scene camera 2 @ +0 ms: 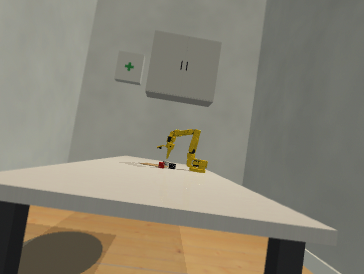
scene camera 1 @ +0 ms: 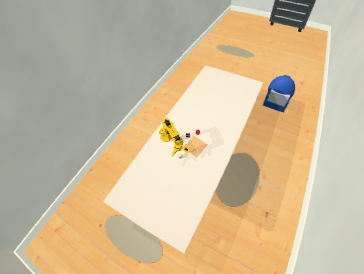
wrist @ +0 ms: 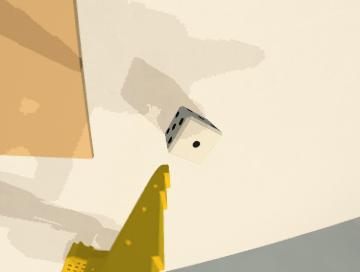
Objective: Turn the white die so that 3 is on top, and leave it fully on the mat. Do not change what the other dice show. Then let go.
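Frame: origin at the arm's base, x ahead, y left, z up, level; millimetres.
Seen in the pictures: hand, its tool point: (scene camera 2: 167,157) (scene camera 1: 180,151) (wrist: 169,172); arm's base, origin of its link: (scene camera 2: 193,171) (scene camera 1: 168,137) (wrist: 105,247).
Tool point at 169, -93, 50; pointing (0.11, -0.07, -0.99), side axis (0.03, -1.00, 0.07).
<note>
Pixels of each thing's middle, then the offset from my tool point to it, as dx, dy, dz. Level surfaces: height alone.
- white die, middle of its body: (wrist: 190,134) (scene camera 1: 180,155) +3, -21, -35
- mat, middle of its body: (scene camera 1: 195,146) +65, +116, -48
- black die, middle of its body: (scene camera 2: 172,166) (scene camera 1: 187,135) -33, +175, -35
- red die, middle of its body: (scene camera 2: 161,165) (scene camera 1: 197,132) +26, +239, -35
- table, height of its surface: dz -50
The white die (scene camera 1: 180,156) (wrist: 196,142) lies on the white table, off the mat and apart from it. In the wrist view its top face shows 1 and its left side face shows 5; the other visible side is too foreshortened to read. The mat (scene camera 1: 196,146) (wrist: 40,100) is a flat tan square. My gripper (scene camera 1: 180,152) (scene camera 2: 164,152) is fully open and empty above the table. In the wrist view one notched jaw shows, its tip just below and left of the die in the picture, not touching it.
A black die (scene camera 1: 188,135) (scene camera 2: 172,165) and a red die (scene camera 1: 197,132) (scene camera 2: 161,164) stand on the table (scene camera 1: 150,200) (scene camera 2: 150,192) beyond the mat, seen from the white die. The table's edge crosses the lower right of the wrist view.
</note>
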